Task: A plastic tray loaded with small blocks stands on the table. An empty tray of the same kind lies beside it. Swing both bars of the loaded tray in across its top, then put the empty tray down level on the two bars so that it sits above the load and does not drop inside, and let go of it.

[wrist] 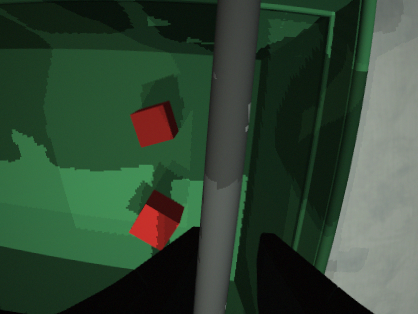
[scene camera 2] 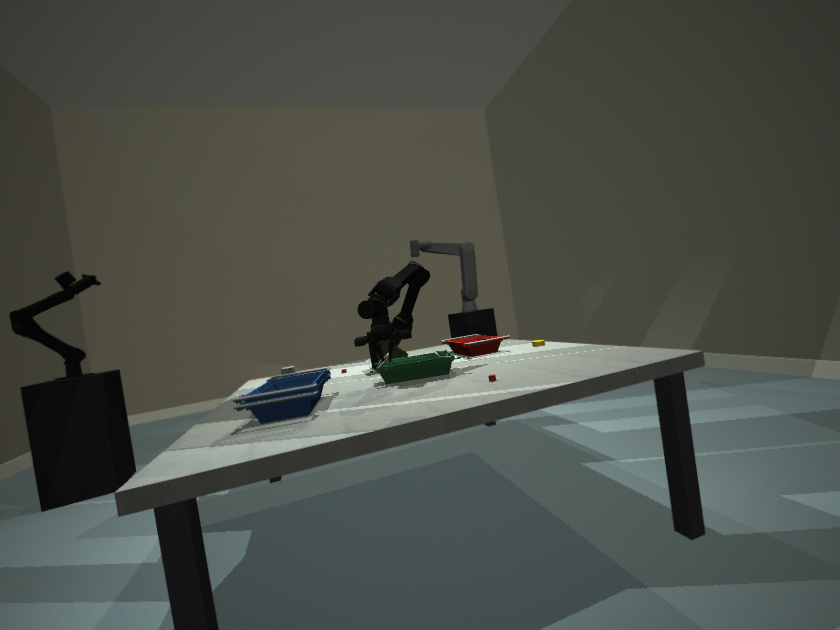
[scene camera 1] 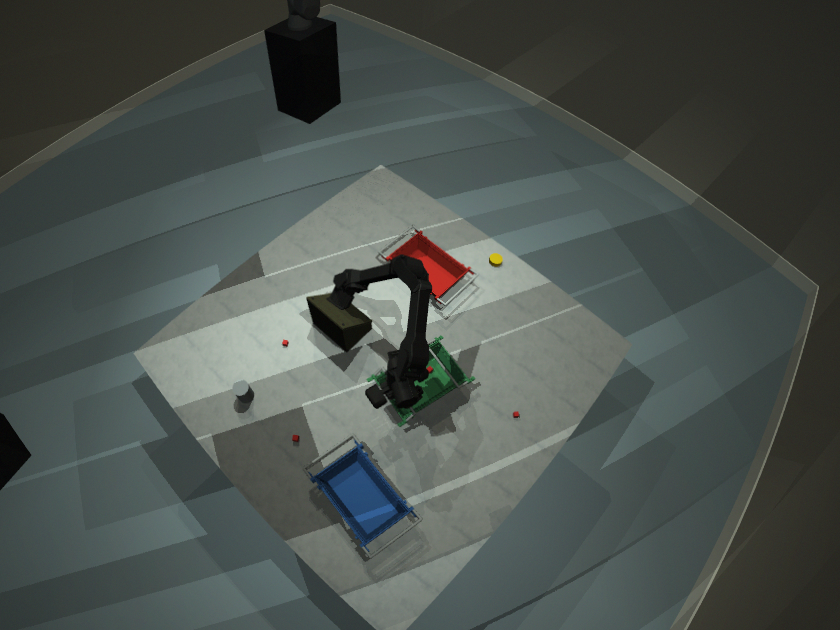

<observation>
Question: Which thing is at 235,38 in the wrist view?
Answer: A grey wire bar.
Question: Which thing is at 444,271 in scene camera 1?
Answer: A red tray.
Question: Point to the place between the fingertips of my gripper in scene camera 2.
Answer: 387,363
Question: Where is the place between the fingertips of my gripper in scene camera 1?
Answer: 396,393
</observation>
